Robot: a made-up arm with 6 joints.
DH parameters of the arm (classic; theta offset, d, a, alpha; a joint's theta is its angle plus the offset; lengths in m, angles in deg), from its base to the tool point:
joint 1: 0 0.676 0.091 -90
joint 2: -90 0 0.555 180
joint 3: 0 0 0.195 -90
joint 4: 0 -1.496 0 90
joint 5: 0 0 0 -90
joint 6: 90 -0.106 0 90
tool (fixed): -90 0 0 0
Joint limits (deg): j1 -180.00..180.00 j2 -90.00..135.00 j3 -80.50..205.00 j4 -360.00..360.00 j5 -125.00..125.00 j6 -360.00..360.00
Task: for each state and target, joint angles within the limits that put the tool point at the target. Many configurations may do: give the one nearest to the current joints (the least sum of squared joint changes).
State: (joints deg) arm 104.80 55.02 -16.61 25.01 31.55 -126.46
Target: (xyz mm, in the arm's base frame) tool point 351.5 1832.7 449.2
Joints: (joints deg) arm 78.44 35.35 1.46 24.03 32.08 -126.46
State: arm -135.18 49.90 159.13 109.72 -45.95 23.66
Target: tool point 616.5 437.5 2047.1
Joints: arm -150.13 45.79 179.30 110.94 -47.00 23.66
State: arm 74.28 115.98 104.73 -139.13 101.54 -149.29
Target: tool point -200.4 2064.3 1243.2
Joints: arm 97.45 85.82 101.64 -138.41 78.11 -149.29
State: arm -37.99 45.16 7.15 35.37 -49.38 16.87
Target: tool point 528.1 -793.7 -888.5
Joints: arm -53.74 91.61 7.84 36.73 -43.37 16.87
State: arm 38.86 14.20 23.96 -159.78 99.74 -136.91
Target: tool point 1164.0 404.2 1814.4
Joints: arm 20.78 -19.81 1.11 -159.44 109.16 -136.91
